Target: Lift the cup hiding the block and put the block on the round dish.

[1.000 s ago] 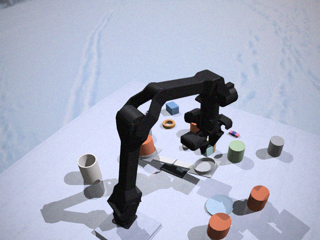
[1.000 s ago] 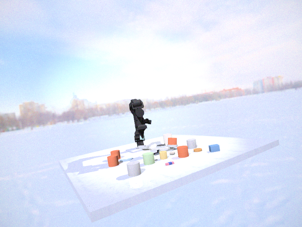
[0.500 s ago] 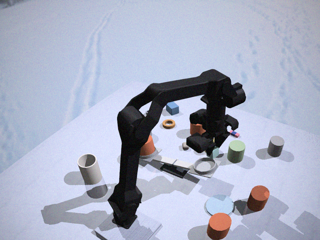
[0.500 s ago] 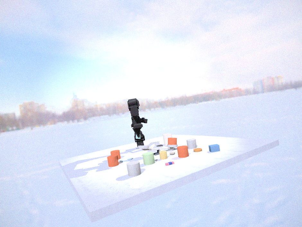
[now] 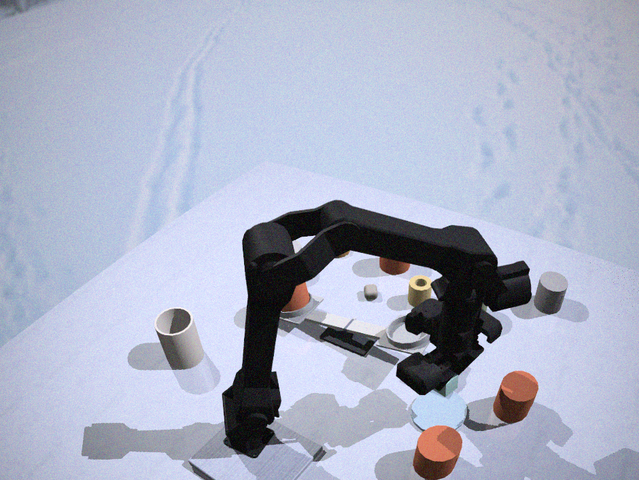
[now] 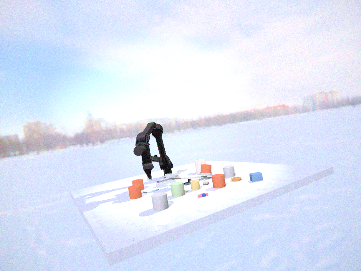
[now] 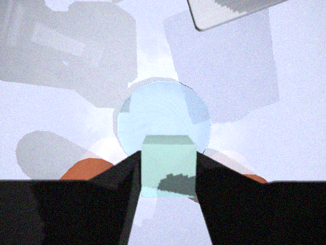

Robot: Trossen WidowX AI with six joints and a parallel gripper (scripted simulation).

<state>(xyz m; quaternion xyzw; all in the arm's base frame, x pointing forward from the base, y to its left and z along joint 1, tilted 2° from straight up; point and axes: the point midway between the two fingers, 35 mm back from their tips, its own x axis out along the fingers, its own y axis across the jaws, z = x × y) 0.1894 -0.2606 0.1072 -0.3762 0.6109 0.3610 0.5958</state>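
My gripper tip is now 70 mm above the round light-blue dish. The rest, counted from my gripper tip: green cylinder: 280 mm ahead, 40 mm below, 20 mm to the left; then pale teal block: right at my gripper tip; then cream cup: 490 mm to the left, 70 mm behind, 30 mm below.
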